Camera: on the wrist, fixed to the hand. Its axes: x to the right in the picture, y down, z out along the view.
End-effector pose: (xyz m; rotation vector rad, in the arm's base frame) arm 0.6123 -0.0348 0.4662 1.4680 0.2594 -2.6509
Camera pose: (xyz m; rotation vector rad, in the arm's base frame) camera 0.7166 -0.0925 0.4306 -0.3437 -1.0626 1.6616
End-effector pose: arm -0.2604 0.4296 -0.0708 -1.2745 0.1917 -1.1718
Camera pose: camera -0.2917 0.3767 -0.1790 -1.6946 -1.2071 -2.1999
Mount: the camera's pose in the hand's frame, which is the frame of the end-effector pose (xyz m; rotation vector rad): -0.0248 0.0778 -0.0939 -0.1392 -0.3192 -1.5833
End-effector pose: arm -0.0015 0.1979 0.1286 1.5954 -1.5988 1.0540
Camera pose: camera -0.0865 0.2875 0.1437 2.1856 -0.1481 -0.1824
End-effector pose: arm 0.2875 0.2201 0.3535 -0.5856 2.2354 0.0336
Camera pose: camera 0.2023 0.2796 0.4219 -2.0482 0.9803 -0.4763
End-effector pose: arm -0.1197 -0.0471 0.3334 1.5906 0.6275 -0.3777
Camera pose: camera -0.1044 0.0389 0.4220 0.5608 1.5186 -1.6389
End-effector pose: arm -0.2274 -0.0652 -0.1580 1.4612 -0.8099 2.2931
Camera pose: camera -0.3261 -0.0691 -0.2336 1.4815 0.2138 0.7983
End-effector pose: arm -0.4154 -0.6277 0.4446 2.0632 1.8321 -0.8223
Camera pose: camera -0.3187 -0.6103 0.5210 -0.0170 2.8980 -1.0826
